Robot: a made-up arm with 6 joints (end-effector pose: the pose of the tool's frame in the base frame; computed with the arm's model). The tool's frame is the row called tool.
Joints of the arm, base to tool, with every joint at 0 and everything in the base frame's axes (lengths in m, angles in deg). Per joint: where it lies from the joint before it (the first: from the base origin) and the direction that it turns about. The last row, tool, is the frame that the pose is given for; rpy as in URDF.
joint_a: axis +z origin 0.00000 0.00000 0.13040
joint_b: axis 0.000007 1 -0.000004 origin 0.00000 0.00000 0.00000
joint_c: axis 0.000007 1 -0.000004 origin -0.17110 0.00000 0.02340
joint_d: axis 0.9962 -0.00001 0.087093 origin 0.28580 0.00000 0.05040
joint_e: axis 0.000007 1 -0.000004 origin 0.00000 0.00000 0.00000
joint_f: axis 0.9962 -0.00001 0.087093 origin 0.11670 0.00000 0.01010
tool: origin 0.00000 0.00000 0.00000 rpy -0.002 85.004 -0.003
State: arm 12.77 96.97 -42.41 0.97 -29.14 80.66
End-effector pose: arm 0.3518 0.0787 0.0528 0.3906 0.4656 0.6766 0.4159
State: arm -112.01 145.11 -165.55 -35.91 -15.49 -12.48
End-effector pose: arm -0.1686 -0.4658 0.4274 0.1941 0.1735 0.4065 -0.8758
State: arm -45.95 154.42 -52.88 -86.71 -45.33 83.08
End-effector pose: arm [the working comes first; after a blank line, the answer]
Working (the frame after each row of the table, in the pose's form):
after joint_a: 0.0000 0.0000 0.1304 0.9207 0.0000 0.0000 -0.3903
after joint_b: 0.0000 0.0000 0.1304 0.2038 0.3807 0.8978 -0.0864
after joint_c: 0.1143 -0.1182 0.1832 0.5823 0.3024 0.7132 -0.2469
after joint_d: 0.1089 -0.1126 -0.1069 0.6154 -0.2210 0.7055 0.2734
after joint_e: 0.1089 -0.1126 -0.1069 0.8397 -0.0986 0.4138 0.3375
after joint_f: 0.1654 -0.0515 -0.1894 0.6742 0.5049 0.5384 0.0277

0.1654 -0.0515 -0.1894 0.1333 0.3535 0.8524 0.3615
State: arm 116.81 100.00 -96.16 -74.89 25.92 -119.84
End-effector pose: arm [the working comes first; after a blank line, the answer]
Working (the frame after each row of the table, in the pose's form):
after joint_a: 0.0000 0.0000 0.1304 0.5239 0.0000 0.0000 0.8518
after joint_b: 0.0000 0.0000 0.1304 0.3368 -0.6525 0.4013 0.5475
after joint_c: -0.0238 0.0471 0.2948 0.5236 -0.0285 0.0176 0.8513
after joint_d: -0.1539 0.3046 0.3260 0.4435 -0.3407 -0.5032 0.6588
after joint_e: -0.1539 0.3046 0.3260 0.5451 -0.4798 -0.3909 0.5656
after joint_f: -0.1573 0.4211 0.3147 0.0978 0.6809 0.7196 0.0946

-0.1573 0.4211 0.3147 0.4141 -0.4381 -0.5966 -0.5298
